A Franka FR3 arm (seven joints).
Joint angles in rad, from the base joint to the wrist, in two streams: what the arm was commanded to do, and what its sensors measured. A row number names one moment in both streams.
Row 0, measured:
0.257, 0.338, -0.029, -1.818, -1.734, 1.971, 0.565
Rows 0 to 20, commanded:
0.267, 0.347, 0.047, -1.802, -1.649, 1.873, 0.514
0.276, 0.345, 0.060, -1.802, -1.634, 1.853, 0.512
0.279, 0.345, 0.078, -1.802, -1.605, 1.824, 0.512
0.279, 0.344, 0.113, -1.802, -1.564, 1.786, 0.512
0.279, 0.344, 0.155, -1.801, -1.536, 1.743, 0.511
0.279, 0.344, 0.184, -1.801, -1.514, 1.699, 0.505
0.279, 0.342, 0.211, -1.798, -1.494, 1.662, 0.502
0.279, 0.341, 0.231, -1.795, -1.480, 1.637, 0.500
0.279, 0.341, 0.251, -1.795, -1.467, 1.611, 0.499
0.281, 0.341, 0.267, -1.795, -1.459, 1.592, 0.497
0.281, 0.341, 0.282, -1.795, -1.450, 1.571, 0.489
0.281, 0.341, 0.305, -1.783, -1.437, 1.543, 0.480
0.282, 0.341, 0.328, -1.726, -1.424, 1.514, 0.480
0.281, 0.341, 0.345, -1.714, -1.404, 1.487, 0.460
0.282, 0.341, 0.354, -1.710, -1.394, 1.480, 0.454
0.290, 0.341, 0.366, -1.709, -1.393, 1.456, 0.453
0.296, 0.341, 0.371, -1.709, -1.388, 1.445, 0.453
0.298, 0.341, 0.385, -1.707, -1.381, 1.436, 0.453
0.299, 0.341, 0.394, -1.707, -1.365, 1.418, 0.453
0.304, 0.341, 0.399, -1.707, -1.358, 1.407, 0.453
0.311, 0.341, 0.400, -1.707, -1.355, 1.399, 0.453
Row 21, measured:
0.291, 0.341, 0.386, -1.745, -1.372, 1.464, 0.502
